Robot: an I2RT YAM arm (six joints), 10 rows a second.
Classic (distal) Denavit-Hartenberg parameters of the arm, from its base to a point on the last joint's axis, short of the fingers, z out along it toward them. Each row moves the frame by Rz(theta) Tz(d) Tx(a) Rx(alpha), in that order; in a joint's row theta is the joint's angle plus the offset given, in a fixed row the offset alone. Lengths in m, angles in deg.
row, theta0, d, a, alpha
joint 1, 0.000, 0.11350, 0.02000, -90.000
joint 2, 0.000, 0.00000, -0.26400, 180.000
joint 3, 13.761, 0.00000, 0.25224, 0.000
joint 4, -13.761, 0.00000, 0.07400, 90.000
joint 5, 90.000, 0.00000, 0.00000, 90.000
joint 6, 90.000, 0.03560, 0.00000, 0.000
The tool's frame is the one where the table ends.
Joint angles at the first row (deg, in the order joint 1, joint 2, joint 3, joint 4, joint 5, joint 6):
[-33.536 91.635 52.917 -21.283 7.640 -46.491]
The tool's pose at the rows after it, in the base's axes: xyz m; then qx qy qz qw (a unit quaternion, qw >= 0):
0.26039 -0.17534 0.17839 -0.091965 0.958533 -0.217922 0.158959
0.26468 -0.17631 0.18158 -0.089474 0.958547 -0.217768 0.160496
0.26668 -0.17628 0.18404 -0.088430 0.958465 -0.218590 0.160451
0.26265 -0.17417 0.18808 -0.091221 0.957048 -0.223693 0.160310
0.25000 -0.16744 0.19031 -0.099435 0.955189 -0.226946 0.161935
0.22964 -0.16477 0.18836 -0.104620 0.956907 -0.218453 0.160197
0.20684 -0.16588 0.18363 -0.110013 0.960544 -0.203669 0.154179
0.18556 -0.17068 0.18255 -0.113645 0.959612 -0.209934 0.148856
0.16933 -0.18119 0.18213 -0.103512 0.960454 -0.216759 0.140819
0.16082 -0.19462 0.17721 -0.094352 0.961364 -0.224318 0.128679
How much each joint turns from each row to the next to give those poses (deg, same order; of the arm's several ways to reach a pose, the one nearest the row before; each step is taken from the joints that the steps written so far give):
[0.474 0.349 0.783 -0.052 0.264 0.319]
[0.286 0.553 1.353 -0.726 0.098 0.549]
[0.223 0.121 0.726 -0.579 0.218 0.284]
[-0.033 -1.436 -0.603 -0.416 0.343 -0.507]
[-0.243 -3.441 -2.977 0.036 -0.222 -1.218]
[-2.005 -3.776 -3.777 -0.587 -1.771 -2.061]
[-3.356 -3.205 -3.513 -1.152 -2.554 -3.184]
[-4.019 -3.127 -2.804 0.031 -1.185 -4.158]
[-4.428 -1.032 -0.916 0.074 -0.734 -3.032]
[-3.483 1.593 -0.012 1.611 0.117 -2.423]

